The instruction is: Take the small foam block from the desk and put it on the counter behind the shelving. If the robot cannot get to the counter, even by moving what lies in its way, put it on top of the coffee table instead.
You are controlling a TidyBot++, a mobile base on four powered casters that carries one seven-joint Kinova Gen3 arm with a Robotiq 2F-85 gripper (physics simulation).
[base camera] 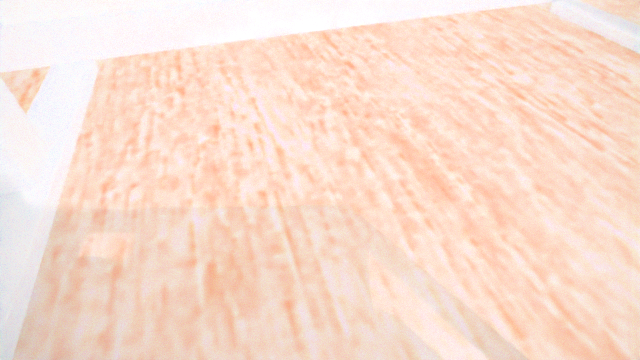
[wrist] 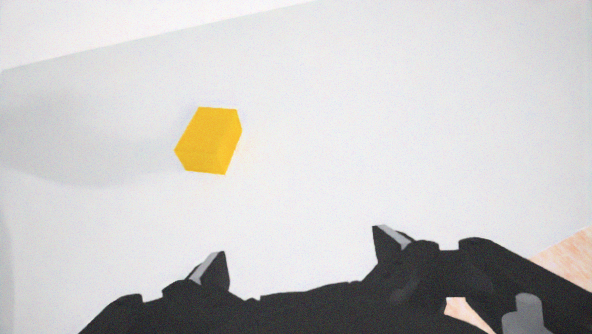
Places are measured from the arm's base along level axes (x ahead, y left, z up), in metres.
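Pixels of known places: gripper, fingertip midpoint: (wrist: 301, 254).
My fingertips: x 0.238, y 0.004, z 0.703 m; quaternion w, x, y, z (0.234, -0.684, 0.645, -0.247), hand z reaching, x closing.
Note:
For each thing: its top centre in the pictures, then the offset to it from my fingertips. "spot": a spot on its surface instead. Level surfaces: height alone.
- small yellow foam block, middle of its top: (wrist: 206, 128) dx +0.230, dy +0.114, dz -0.104 m
- white desk top, its level: dz -0.149 m
- pale band, surface spot: (base camera: 250, 17) spot: dx +0.722, dy +0.153, dz -1.048 m
- Wood-look floor, its level: dz -1.099 m
A small yellow foam block (wrist: 209, 141) lies on the white desk top (wrist: 400, 125), left of the middle of the wrist view. My gripper (wrist: 301, 254) is open with its two fingertips wide apart and no object between them. The block shows beyond the fingertips and to their left, apart from them. The gripper does not show in the base camera view. The counter, the shelving and the coffee table cannot be made out in either view.
In the base camera view a white leg (base camera: 67, 115) stands at the left, and a white foot or strip (base camera: 595, 20) shows at the top right. A pale band (base camera: 250, 17) crosses the top. Wood-look floor (base camera: 325, 150) (wrist: 575, 252) shows beside the desk.

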